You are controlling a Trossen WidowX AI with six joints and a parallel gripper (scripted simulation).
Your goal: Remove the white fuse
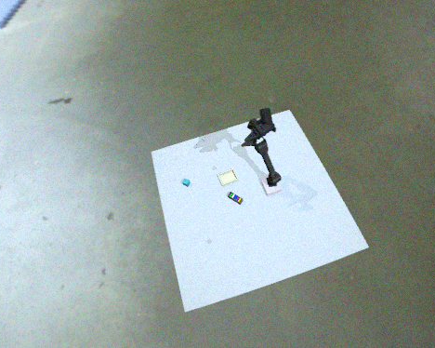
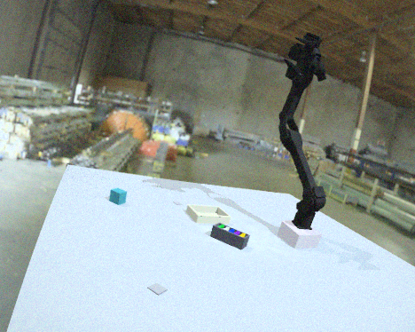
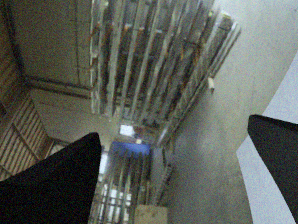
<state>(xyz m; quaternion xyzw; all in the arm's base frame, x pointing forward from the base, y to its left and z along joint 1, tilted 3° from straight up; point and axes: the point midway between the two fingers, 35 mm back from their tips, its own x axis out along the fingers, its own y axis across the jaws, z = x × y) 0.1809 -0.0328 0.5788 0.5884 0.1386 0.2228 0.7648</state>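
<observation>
My gripper tip is 61 cm above the white fuse, 9 cm short of it and 4 cm to the right of it. The rest, counted from my gripper tip: beige tray: 63 cm below, 13 cm to the right, 11 cm ahead; then cyan cube: 62 cm below, 44 cm ahead, 13 cm to the right.
</observation>
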